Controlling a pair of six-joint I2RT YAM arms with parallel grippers.
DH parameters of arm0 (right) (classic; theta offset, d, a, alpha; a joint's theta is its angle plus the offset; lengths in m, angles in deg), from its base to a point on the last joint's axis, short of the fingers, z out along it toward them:
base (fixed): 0 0 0 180
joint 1: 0.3 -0.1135 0.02 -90
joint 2: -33.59 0 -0.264 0
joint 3: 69.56 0 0.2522 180
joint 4: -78.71 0 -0.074 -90
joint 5: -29.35 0 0 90
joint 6: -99.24 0.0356 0 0
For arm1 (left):
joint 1: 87.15 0.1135 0.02 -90
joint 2: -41.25 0 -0.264 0
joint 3: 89.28 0 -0.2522 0
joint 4: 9.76 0 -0.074 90
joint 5: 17 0 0 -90
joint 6: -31.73 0.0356 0 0
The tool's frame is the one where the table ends.
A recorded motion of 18 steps. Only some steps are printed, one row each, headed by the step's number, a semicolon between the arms.
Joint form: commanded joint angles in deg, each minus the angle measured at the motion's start. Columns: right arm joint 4, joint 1, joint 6, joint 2, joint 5, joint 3; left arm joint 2, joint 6, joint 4, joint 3, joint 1, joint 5.
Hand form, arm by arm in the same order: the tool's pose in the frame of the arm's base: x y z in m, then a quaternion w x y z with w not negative. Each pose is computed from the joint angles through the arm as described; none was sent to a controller.
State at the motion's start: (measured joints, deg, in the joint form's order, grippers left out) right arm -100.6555 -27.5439 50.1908 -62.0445 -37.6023 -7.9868; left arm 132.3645 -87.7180 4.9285 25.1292 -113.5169 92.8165
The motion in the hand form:
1: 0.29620 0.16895 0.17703 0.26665 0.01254 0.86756 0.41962; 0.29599 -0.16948 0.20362 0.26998 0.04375 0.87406 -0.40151
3: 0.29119 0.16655 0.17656 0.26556 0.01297 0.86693 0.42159; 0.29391 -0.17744 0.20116 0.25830 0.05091 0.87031 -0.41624
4: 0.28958 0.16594 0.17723 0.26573 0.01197 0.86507 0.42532; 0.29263 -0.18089 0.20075 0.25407 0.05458 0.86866 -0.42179
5: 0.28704 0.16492 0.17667 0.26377 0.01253 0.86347 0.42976; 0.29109 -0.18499 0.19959 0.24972 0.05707 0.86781 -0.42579
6: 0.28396 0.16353 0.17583 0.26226 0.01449 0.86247 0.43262; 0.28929 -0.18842 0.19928 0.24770 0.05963 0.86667 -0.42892
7: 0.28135 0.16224 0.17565 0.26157 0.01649 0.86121 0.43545; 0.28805 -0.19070 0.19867 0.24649 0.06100 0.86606 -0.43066
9: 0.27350 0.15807 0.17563 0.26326 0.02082 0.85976 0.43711; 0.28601 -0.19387 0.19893 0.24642 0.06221 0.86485 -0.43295
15: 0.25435 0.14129 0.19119 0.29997 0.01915 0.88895 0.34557; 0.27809 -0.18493 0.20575 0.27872 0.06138 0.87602 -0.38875
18: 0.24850 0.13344 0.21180 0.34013 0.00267 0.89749 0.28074; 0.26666 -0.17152 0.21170 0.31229 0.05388 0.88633 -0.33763
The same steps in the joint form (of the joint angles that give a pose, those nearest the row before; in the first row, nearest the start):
1: -0.41 0.09 1.43 0.66 2.16 -0.35; 0.85 -5.50 -4.29 -0.30 -0.76 6.71
3: -0.79 0.09 1.63 1.73 2.36 -1.70; 1.63 -6.60 -5.52 -0.29 -1.97 8.06
4: -1.21 0.09 1.80 2.16 2.71 -2.16; 1.84 -6.98 -5.94 -0.30 -2.54 8.52
5: -1.80 0.09 2.21 2.61 3.16 -2.94; 2.15 -7.48 -6.40 -0.28 -3.25 8.68
6: -2.35 0.08 2.66 3.19 3.37 -3.86; 2.24 -7.87 -6.84 -0.19 -3.89 8.68
7: -2.81 0.09 3.09 3.76 3.53 -4.64; 2.34 -8.14 -7.22 -0.08 -4.33 8.62
9: -3.46 0.09 3.67 5.67 3.32 -6.77; 2.29 -8.60 -7.71 0.06 -4.98 8.35
15: 8.86 0.22 -3.11 13.92 -6.27 -7.74; -1.17 -5.40 -4.35 1.26 -4.92 2.67
18: 16.41 0.23 -8.87 18.46 -13.30 -5.67; -5.72 -2.61 -1.16 3.55 -4.61 -3.81

